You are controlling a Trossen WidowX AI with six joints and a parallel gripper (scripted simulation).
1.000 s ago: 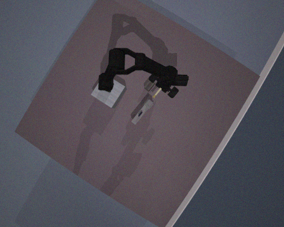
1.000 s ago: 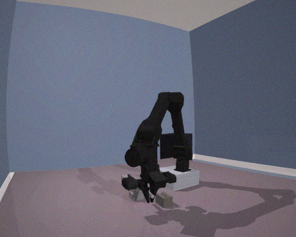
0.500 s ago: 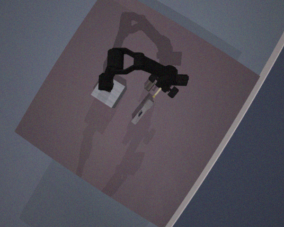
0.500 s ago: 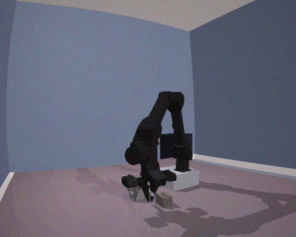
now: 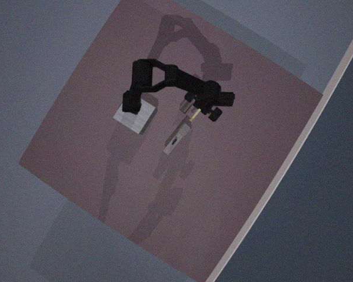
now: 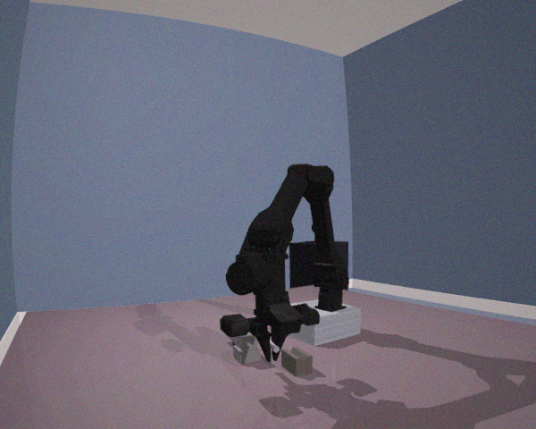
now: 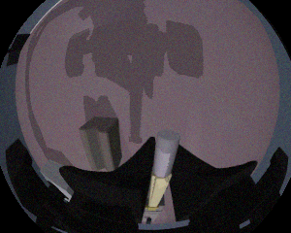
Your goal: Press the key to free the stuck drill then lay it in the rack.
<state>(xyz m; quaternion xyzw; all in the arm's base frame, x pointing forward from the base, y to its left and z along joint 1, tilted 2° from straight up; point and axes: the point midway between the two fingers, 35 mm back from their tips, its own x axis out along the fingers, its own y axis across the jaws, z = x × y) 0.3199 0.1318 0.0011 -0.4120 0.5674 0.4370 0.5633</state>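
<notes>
My gripper tip is 80 mm past the slotted rack, 30 mm above it and 10 mm to the left of it. Round my gripper tip: dark key 220 mm to the right, 60 mm behind, 10 mm above.
</notes>
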